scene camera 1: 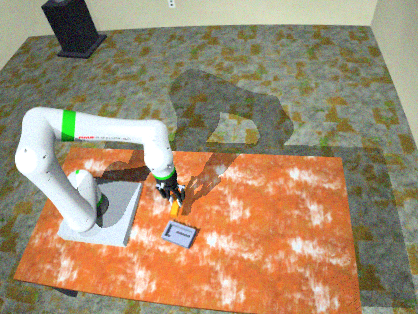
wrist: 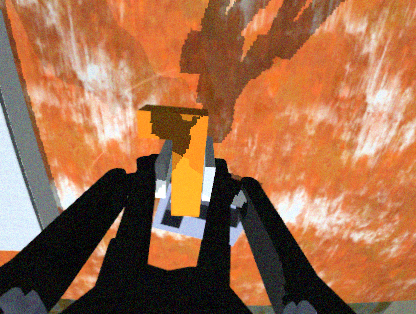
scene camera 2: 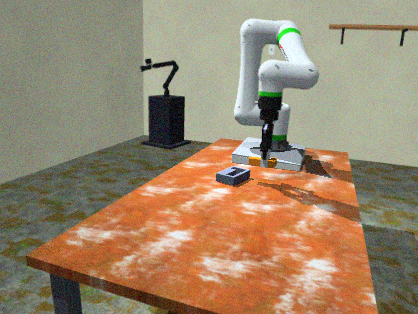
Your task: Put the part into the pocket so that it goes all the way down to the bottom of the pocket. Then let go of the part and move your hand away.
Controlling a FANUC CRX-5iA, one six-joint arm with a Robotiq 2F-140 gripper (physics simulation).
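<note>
The orange L-shaped part is between the two fingertips, gripped across its long arm and raised above the table. Its short arm points left at the far end in the wrist view. My gripper is shut on it. The grey-blue block with the pocket lies flat on the table, apart from the part. Its dark recess shows from above; in the wrist view the part and the fingers hide much of it.
The orange and white table carries the block and the arm's pale base plate, which lies left of the gripper in scene camera 1. A dark pedestal stands on the floor beyond the table.
</note>
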